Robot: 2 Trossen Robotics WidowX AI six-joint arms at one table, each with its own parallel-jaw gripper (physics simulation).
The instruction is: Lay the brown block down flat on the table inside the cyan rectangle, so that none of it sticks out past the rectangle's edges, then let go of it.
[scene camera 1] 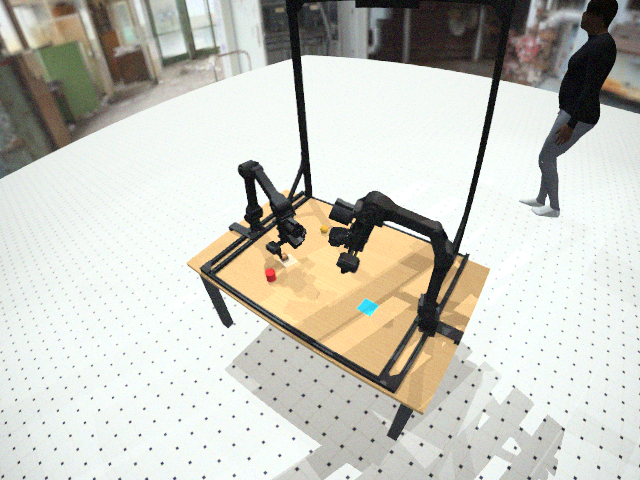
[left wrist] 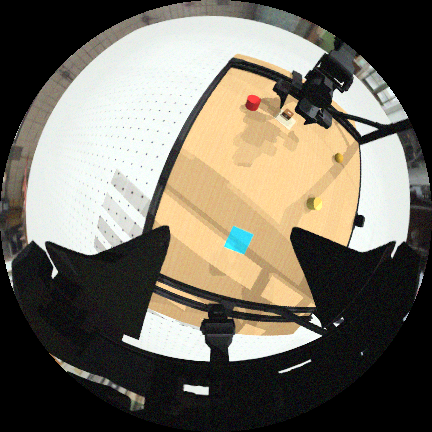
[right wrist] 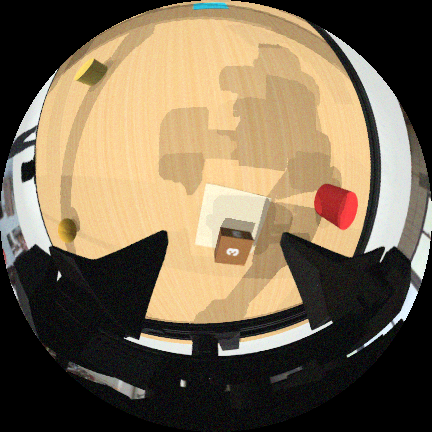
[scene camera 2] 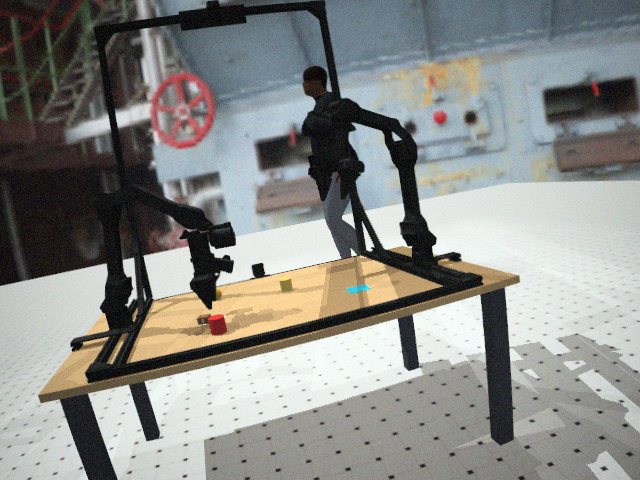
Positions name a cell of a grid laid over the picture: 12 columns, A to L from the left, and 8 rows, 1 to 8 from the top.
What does the red cylinder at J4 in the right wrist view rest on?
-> The table.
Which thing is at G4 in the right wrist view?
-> A pale square pad.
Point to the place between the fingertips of my left gripper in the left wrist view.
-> G5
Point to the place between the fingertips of my right gripper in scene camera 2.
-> D6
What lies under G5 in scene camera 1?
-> My left gripper.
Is my right gripper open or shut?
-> Open.
